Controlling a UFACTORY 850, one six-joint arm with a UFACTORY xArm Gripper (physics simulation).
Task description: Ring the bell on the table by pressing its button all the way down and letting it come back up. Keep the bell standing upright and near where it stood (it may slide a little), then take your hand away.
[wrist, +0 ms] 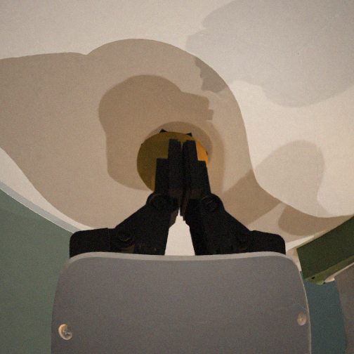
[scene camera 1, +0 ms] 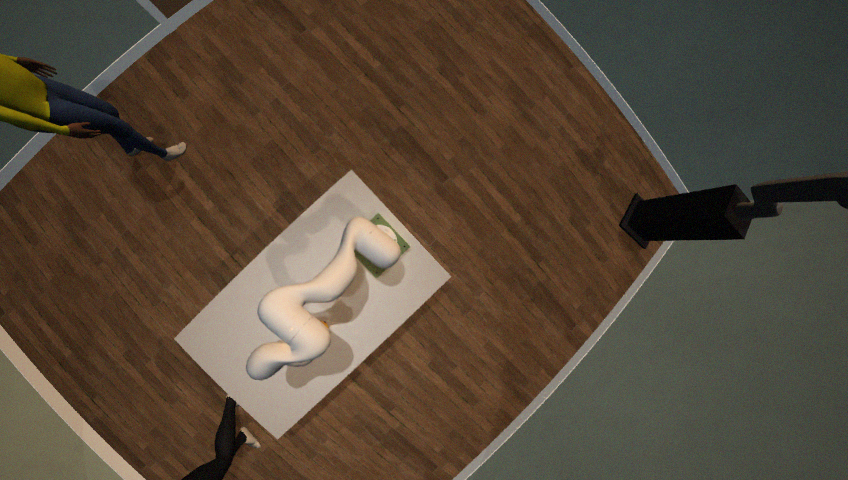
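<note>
The bell is an orange-yellow dome [wrist: 150,155] in the middle of the wrist view, partly covered by the fingers. In the scene view a small orange bit of the bell [scene camera 1: 325,324] shows at the edge of the arm. It stands on the pale table [scene camera 1: 208,333] [wrist: 300,50]. My gripper [wrist: 179,155] is shut with nothing between its fingers, and its fingertips are over the bell's dome. The bell's button is hidden behind the fingers, and I cannot tell whether they touch it. In the scene view the gripper is hidden under the arm.
The white arm [scene camera 1: 333,276] stretches across the table from a green base plate [scene camera 1: 379,221], whose edge also shows at the right of the wrist view [wrist: 325,252]. A person in yellow [scene camera 1: 23,89] and a dark-clothed person [scene camera 1: 224,437] are on the floor. A black pedestal [scene camera 1: 690,215] stands at the right.
</note>
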